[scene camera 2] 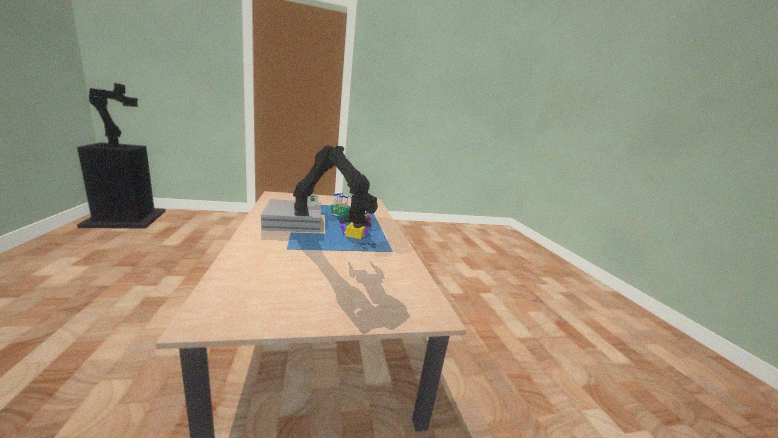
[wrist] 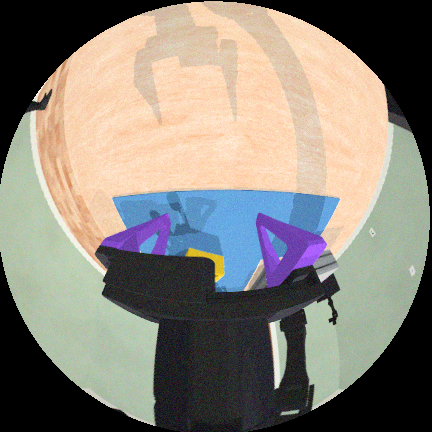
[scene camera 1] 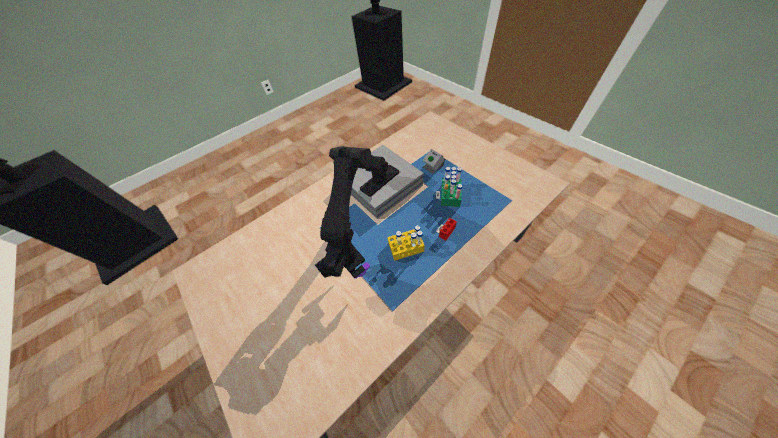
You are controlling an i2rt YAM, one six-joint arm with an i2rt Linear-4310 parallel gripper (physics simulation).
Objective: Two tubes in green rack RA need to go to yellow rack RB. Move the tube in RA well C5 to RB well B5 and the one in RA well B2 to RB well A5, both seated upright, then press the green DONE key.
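Frame: origin at the arm's base, x ahead, y left, z up, level; centimetres.
Where they show: gripper, between the fingertips: (scene camera 2: 353,237) (wrist: 212,217) (scene camera 1: 355,266); arm's base, origin of its link: (scene camera 2: 301,209) (scene camera 1: 380,180).
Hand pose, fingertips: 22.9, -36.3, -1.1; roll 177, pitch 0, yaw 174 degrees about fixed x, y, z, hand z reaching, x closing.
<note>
Each offset is from my fingertips to the top centre of the thing, as dx, dy, dz. Level surfaces: height alone.
The green rack RA @[+3.8, +55.5, -1.9] (scene camera 1: 450,200) (scene camera 2: 340,210) stands toward the far end of the blue mat, with several upright tubes with white and blue caps. The yellow rack RB @[+6.3, +21.1, -1.9] (scene camera 1: 408,251) (scene camera 2: 355,232) (wrist: 206,254) stands nearer; several capped tubes show in it in scene camera 1. Well letters are too small to read. The green DONE key @[-14.8, +63.9, +0.6] (scene camera 1: 430,158) (scene camera 2: 312,199) is on a small grey box beyond RA. My gripper (scene camera 1: 364,268) (wrist: 212,217) is open and empty, its purple fingers apart above the mat's near end, beside RB. The arm hides part of RB in scene camera 2.
A small red block @[+14.7, +38.0, -1.9] (scene camera 1: 448,228) (scene camera 2: 368,218) with holes lies on the blue mat @[dz -6.9] (scene camera 1: 396,293) (scene camera 2: 304,243) (wrist: 237,210) between the racks. A stacked grey slab (scene camera 1: 405,173) (scene camera 2: 292,223) (wrist: 326,266) stands under the arm's base, beside the mat. Table edges lie around them.
</note>
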